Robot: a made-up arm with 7 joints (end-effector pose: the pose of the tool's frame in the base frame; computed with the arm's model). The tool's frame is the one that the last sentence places.
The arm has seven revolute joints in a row. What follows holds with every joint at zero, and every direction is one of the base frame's.
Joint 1 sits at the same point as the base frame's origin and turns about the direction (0, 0.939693, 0.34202).
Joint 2 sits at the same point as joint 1 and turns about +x.
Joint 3 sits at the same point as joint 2 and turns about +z.
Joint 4 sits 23.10 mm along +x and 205.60 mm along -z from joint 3 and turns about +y.
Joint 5 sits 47.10 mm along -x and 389.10 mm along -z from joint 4 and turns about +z.
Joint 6 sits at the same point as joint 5 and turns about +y.
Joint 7 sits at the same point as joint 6 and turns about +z.
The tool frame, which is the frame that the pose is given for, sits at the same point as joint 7; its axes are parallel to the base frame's.
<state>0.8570 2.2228 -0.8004 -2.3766 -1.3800 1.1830 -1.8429</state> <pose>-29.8 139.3 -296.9 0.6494 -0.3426 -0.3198 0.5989</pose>
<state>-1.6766 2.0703 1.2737 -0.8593 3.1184 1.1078 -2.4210</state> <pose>-352.5 405.5 197.7 0.7011 -0.3688 0.6096 0.0279</pose>
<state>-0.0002 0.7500 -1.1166 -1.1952 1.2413 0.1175 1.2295</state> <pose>161.5 25.5 -512.2 0.8158 -0.2403 -0.0290 0.5252</pose>
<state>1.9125 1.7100 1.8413 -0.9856 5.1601 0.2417 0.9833</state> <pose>224.0 479.3 186.7 0.4226 0.8422 -0.1314 -0.3078</pose>
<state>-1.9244 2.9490 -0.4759 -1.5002 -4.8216 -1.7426 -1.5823</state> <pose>-260.3 186.8 377.1 0.7168 -0.6422 0.0988 -0.2529</pose>
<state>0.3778 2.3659 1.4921 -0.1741 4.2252 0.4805 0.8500</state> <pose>112.9 394.2 436.1 0.1372 0.9896 0.0067 0.0427</pose>
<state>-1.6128 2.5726 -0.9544 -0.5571 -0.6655 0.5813 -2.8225</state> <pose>-222.6 472.4 278.3 0.3641 -0.0905 0.8615 -0.3421</pose>
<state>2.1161 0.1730 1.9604 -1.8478 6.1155 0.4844 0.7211</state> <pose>-97.6 244.7 346.1 0.3077 0.9509 0.0126 0.0323</pose>
